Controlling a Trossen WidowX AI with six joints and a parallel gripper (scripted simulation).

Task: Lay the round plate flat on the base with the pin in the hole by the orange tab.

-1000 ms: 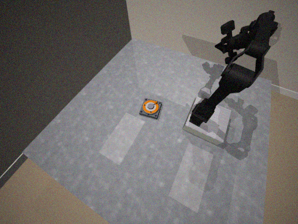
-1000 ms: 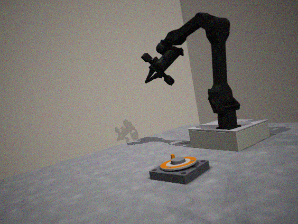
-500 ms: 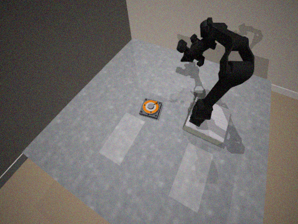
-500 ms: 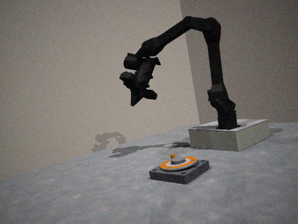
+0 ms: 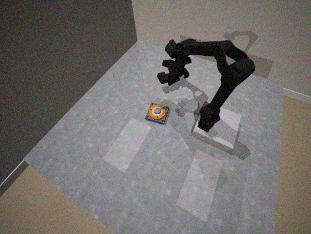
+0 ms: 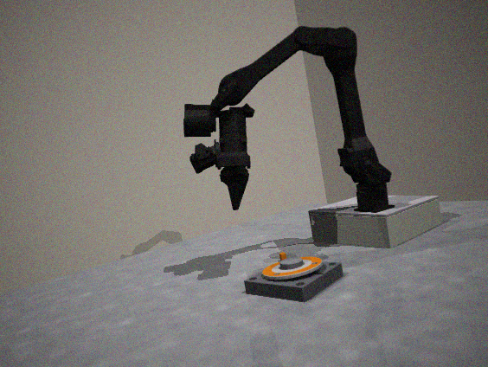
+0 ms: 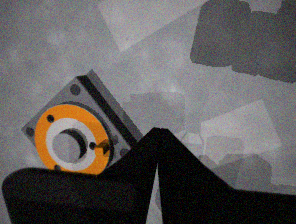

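The base is 10 mm behind my gripper tip, 150 mm to the left of it and 110 mm below it.
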